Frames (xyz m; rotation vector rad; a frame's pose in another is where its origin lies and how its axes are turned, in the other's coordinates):
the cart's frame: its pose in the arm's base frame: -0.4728 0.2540 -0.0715 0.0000 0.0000 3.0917
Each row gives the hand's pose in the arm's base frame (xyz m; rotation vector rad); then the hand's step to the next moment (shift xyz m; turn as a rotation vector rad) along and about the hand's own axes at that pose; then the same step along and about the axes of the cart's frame.
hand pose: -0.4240 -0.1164 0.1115 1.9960 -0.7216 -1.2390
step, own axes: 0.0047 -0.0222 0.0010 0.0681 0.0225 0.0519
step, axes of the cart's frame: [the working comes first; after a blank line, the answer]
step, axes of the arm's base frame: 0.0033 0.0101 -0.0201 -0.0228 -0.0775 -0.0362

-0.0028 -0.0102 -0.0201 0.0189 0.0786 -0.0362
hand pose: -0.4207 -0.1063 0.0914 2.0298 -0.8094 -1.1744
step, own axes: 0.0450 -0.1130 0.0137 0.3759 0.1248 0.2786
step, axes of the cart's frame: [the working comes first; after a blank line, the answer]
step, axes of the arm's base frame: 0.0273 0.0300 -0.1155 -0.1187 -0.4264 -0.1963

-0.0258 -0.0313 -0.1155 0.0973 0.4318 -0.1963
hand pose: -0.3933 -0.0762 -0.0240 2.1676 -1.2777 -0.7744
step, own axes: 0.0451 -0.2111 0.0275 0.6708 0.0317 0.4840
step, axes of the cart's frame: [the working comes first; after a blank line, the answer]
step, axes of the arm's base frame: 0.1267 0.0473 -0.1705 -0.0871 -0.6767 -0.4687

-0.1242 -0.0536 -0.1705 0.0533 0.6802 -0.4687
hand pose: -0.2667 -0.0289 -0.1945 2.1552 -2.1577 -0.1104
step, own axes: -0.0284 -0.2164 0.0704 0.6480 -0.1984 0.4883
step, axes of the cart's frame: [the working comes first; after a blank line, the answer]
step, axes of the arm's base frame: 0.2069 0.0271 -0.0951 0.1409 -0.6544 -0.4997

-0.2053 -0.0374 -0.0951 -0.1734 0.6465 -0.4997
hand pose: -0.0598 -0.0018 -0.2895 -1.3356 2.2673 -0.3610
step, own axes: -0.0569 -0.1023 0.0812 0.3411 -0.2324 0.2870
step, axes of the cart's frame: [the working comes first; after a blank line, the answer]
step, axes of the arm's base frame: 0.1423 0.0009 -0.0073 0.1854 -0.4065 -0.2304

-0.1421 -0.0080 -0.0073 -0.2054 0.3968 -0.2304
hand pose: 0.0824 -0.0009 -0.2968 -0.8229 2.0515 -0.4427
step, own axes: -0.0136 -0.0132 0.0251 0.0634 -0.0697 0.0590
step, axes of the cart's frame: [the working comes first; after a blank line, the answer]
step, axes of the arm's base frame: 0.0314 -0.0003 0.0013 0.0494 -0.0947 -0.0308

-0.0314 -0.0013 0.0013 -0.0541 0.0921 -0.0308
